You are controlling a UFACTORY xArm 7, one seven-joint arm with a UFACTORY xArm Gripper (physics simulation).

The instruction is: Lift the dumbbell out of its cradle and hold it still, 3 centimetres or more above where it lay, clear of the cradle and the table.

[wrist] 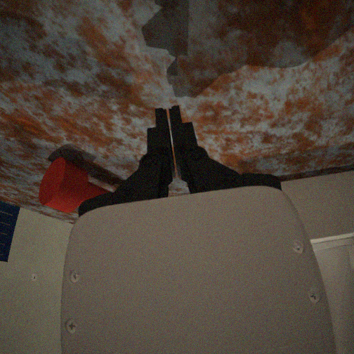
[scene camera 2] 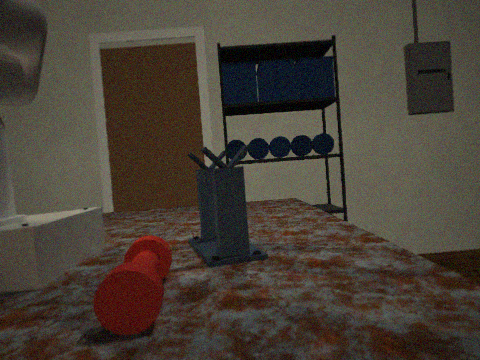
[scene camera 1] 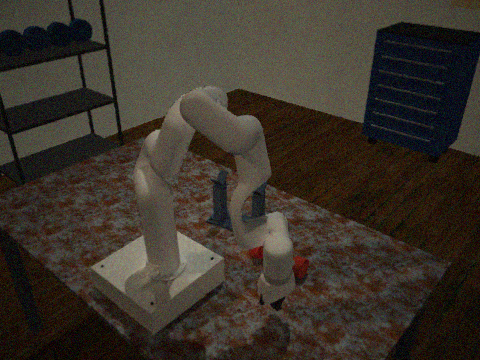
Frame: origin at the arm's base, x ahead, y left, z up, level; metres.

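Where they show: gripper, between the fingertips: [scene camera 1: 276,306]; arm's base, origin of its link: [scene camera 1: 165,266].
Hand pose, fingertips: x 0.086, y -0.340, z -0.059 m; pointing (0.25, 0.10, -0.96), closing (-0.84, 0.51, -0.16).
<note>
Things, the pixels of their top centre, and the offset from my fingertips. Level surfaces: height alone.
- red dumbbell, centre of its top: [scene camera 2: 139,249] [scene camera 1: 278,250] dx +0.192, dy +0.095, dz +0.037 m
- grey-blue cradle, centre of its top: [scene camera 2: 215,149] [scene camera 1: 238,179] dx +0.327, dy +0.333, dz +0.166 m
- mottled table, height of its surface: dz -0.028 m
A red dumbbell [scene camera 1: 301,268] [scene camera 2: 129,303] [wrist: 65,185] lies on its side on the table, away from the cradle. The grey-blue cradle [scene camera 1: 220,201] [scene camera 2: 231,215] stands upright and holds nothing. My gripper [scene camera 1: 272,303] [wrist: 169,123] is shut and empty, with its fingertips together above the table. In scene camera 1 it is in front of the dumbbell, and the arm hides the dumbbell's middle. In the wrist view the dumbbell is to the left of the fingers, partly hidden by the left finger and the gripper body. The fingers do not show in scene camera 2.
The white base block [scene camera 1: 195,280] [scene camera 2: 60,245] of the arm stands on the mottled table [scene camera 1: 350,310] [scene camera 2: 310,310]. The dumbbell lies between the base block and the cradle's side of the table in scene camera 2. Shelves, a blue cabinet [scene camera 1: 420,90] and a door stand beyond the table.
</note>
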